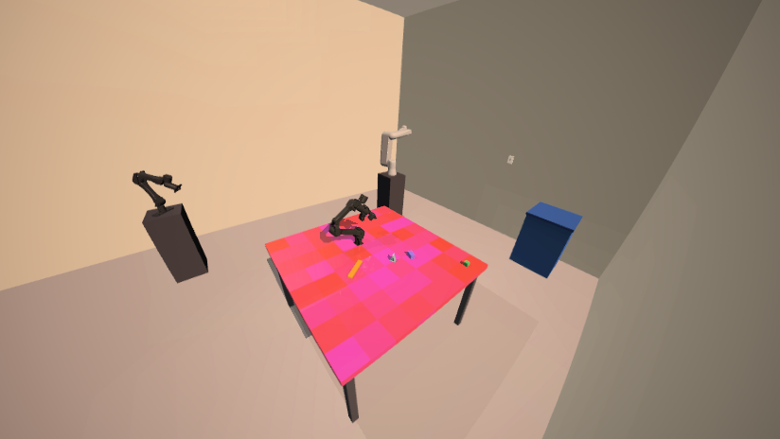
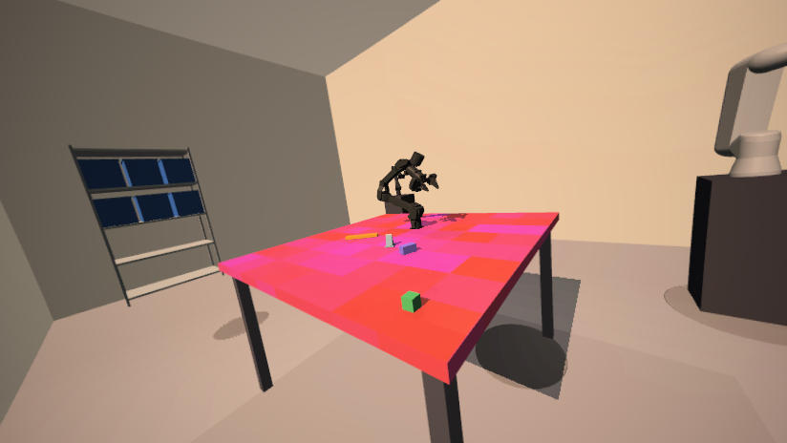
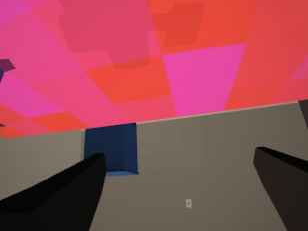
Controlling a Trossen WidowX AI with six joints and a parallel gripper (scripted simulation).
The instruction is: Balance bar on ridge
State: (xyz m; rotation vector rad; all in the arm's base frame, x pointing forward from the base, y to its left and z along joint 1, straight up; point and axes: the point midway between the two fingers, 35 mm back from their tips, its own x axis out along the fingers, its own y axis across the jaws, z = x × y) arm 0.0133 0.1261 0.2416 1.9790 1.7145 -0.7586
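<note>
Now: gripper tip 25 cm short of the orange bar, 35 cm to the left of it and 21 cm above it. Round my gripper tip: green cube (72 cm ahead, 35 cm to the left, 20 cm below); purple block (38 cm ahead, 8 cm to the left, 20 cm below).
</note>
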